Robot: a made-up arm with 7 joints.
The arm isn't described. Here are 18 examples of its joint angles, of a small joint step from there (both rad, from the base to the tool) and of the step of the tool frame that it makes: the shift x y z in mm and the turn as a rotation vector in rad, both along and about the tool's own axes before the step.
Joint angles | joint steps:
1: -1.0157 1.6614 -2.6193 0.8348 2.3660 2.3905 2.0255 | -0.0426 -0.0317 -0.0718 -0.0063 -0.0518 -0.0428 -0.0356
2: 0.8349 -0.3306 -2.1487 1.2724 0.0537 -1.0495 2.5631 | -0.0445 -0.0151 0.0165 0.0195 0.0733 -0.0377 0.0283
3: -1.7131 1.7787 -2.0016 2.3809 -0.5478 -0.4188 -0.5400 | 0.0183 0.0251 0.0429 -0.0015 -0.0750 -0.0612 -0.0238
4: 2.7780 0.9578 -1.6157 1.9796 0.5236 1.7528 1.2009 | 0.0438 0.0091 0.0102 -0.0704 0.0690 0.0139 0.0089
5: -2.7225 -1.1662 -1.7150 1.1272 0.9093 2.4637 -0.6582 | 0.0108 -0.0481 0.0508 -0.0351 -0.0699 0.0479 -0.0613
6: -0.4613 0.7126 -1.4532 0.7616 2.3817 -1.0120 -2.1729 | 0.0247 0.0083 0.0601 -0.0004 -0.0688 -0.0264 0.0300
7: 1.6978 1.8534 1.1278 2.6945 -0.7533 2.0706 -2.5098 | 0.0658 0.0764 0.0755 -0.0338 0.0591 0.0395 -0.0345
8: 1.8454 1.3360 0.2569 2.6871 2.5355 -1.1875 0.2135 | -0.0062 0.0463 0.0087 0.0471 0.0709 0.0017 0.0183
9: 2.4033 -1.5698 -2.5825 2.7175 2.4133 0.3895 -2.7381 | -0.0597 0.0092 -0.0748 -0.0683 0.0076 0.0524 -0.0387
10: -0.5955 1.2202 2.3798 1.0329 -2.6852 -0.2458 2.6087 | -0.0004 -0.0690 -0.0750 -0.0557 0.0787 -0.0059 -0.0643
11: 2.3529 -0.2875 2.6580 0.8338 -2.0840 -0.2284 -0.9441 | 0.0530 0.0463 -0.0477 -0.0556 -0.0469 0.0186 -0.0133
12: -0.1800 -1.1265 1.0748 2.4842 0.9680 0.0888 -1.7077 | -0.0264 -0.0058 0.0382 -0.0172 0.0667 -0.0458 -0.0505
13: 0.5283 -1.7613 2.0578 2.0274 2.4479 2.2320 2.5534 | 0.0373 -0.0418 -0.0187 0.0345 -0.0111 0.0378 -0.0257
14: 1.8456 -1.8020 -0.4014 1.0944 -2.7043 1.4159 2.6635 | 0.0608 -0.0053 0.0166 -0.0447 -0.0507 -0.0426 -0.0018
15: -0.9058 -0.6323 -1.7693 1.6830 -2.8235 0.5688 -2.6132 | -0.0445 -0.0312 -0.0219 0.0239 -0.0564 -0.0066 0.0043
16: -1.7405 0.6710 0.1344 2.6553 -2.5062 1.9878 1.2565 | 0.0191 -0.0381 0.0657 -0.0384 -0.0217 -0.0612 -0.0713
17: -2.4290 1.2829 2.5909 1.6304 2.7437 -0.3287 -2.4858 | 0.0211 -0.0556 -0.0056 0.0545 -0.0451 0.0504 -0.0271
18: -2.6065 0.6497 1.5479 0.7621 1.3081 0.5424 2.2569 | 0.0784 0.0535 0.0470 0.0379 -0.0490 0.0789 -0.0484
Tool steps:
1: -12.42 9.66 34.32 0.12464 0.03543 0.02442
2: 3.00 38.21 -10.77 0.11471 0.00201 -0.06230
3: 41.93 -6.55 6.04 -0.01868 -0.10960 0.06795
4: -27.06 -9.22 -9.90 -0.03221 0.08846 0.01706
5: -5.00 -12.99 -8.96 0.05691 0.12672 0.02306
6: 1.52 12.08 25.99 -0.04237 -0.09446 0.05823
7: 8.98 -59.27 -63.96 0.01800 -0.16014 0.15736
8: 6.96 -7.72 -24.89 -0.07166 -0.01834 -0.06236
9: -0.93 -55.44 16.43 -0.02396 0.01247 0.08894
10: -33.14 -11.01 -17.69 -0.06025 0.10222 -0.04191
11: 22.56 4.72 15.72 0.01142 -0.00574 0.05361
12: -9.10 23.90 -9.24 -0.00032 0.00932 -0.02817
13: 6.51 19.49 -42.03 0.01880 -0.10371 0.00419
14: -33.51 -12.93 14.47 0.05355 0.09789 0.00034
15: 58.22 -16.47 -10.39 0.00574 -0.05786 0.04389
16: 29.89 -6.70 5.43 0.10799 0.01766 0.04684
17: 11.20 10.44 -29.33 0.01761 -0.04697 0.08257
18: 13.55 -39.58 -33.69 -0.13243 -0.14174 0.13375
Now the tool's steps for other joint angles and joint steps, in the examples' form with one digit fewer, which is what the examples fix.
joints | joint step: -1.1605 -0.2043 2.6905 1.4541 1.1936 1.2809 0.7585 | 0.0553 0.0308 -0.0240 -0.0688 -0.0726 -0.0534 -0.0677
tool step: 0.7 -25.0 -12.3 -0.0497 -0.0581 0.0702
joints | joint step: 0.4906 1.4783 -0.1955 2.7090 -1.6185 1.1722 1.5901 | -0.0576 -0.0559 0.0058 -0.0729 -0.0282 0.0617 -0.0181
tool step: 6.6 -39.7 -49.9 -0.1200 0.0115 0.0482
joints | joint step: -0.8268 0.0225 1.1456 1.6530 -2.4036 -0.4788 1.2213 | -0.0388 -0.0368 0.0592 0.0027 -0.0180 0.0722 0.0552
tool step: 23.5 -1.7 -0.2 -0.0673 0.0178 0.0023
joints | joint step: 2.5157 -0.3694 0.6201 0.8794 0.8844 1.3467 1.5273 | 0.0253 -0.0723 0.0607 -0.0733 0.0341 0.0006 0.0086
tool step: -6.5 -41.3 -42.4 -0.0387 -0.0421 0.0182
